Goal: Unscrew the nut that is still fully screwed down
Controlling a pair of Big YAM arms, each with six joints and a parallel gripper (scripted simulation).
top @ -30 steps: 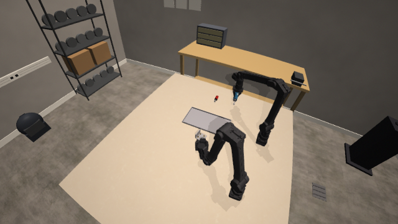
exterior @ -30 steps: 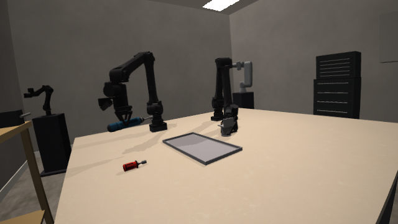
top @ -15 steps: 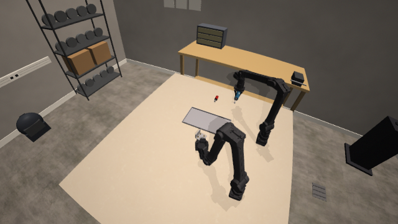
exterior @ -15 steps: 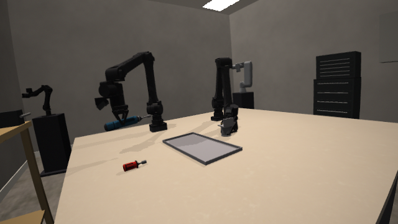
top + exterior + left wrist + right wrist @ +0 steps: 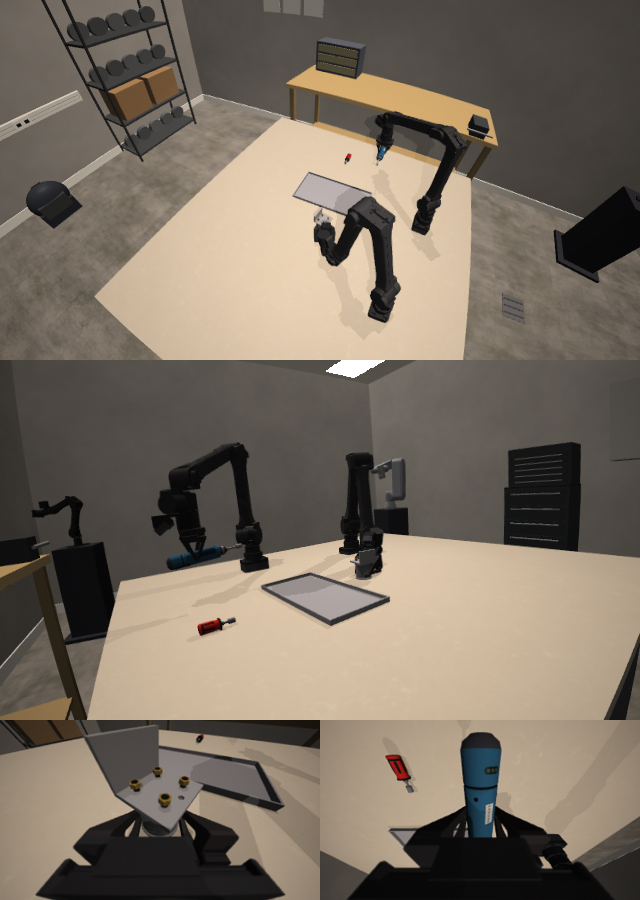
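Right now the joint module is 1 cm above my left hand. Round my left hand: red-handled tool (55 cm to the right, 17 cm ahead, 1 cm below); bracket (5 cm above); grey tray (22 cm to the right, 7 cm ahead, 2 cm below).
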